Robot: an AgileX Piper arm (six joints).
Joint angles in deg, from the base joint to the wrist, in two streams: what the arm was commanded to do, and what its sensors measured. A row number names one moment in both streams.
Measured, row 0:
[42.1, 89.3, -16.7, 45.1, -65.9, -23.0]
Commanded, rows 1 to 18:
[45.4, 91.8, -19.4, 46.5, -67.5, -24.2]
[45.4, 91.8, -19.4, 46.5, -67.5, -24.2]
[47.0, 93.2, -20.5, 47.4, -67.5, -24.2]
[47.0, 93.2, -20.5, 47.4, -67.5, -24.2]
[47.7, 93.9, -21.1, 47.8, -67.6, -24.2]
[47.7, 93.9, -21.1, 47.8, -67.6, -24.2]
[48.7, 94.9, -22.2, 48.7, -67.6, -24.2]
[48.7, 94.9, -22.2, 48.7, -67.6, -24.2]
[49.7, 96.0, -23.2, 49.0, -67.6, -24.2]
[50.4, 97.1, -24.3, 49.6, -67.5, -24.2]
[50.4, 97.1, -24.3, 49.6, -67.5, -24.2]
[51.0, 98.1, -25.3, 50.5, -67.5, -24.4]
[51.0, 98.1, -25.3, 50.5, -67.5, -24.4]
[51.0, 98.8, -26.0, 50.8, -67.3, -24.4]
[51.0, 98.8, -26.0, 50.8, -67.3, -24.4]
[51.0, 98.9, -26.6, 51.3, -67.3, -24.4]
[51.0, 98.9, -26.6, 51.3, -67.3, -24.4]
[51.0, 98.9, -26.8, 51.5, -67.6, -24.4]
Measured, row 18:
[50.8, 98.7, -26.0, 51.2, -66.9, -23.8]
